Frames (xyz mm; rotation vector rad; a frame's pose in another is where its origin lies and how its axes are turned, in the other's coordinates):
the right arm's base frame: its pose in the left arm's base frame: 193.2 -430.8 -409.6 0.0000 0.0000 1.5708
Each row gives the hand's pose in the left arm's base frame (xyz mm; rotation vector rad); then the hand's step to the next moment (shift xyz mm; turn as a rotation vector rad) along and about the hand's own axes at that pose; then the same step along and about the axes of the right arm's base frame.
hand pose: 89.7 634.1 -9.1 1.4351 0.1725 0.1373
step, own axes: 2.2 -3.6 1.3 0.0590 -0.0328 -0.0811
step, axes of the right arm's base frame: -1.3 -2.4 -3.5 0.0861 -0.0412 -0.0449
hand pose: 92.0 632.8 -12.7 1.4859 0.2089 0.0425
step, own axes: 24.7 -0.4 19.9 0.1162 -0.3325 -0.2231
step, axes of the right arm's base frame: -15.7 -27.5 -1.8 0.2085 -0.0440 -0.3584
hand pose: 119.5 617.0 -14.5 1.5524 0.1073 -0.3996
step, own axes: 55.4 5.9 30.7 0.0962 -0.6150 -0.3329
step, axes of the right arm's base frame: -40.4 -47.9 -11.0 0.3289 0.0437 -0.6231
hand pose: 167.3 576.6 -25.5 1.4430 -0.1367 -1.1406
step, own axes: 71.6 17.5 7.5 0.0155 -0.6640 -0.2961
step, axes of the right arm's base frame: -57.7 -40.3 -23.1 0.3702 0.1355 -0.6111
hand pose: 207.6 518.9 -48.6 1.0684 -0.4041 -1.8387
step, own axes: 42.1 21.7 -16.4 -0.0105 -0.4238 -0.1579
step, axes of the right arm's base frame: -44.0 -17.9 -16.0 0.2485 0.1079 -0.3623
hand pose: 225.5 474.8 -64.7 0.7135 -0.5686 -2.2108
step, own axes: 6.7 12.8 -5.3 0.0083 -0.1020 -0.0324
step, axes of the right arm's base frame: -14.1 -6.0 1.4 0.0527 0.0358 -0.0864
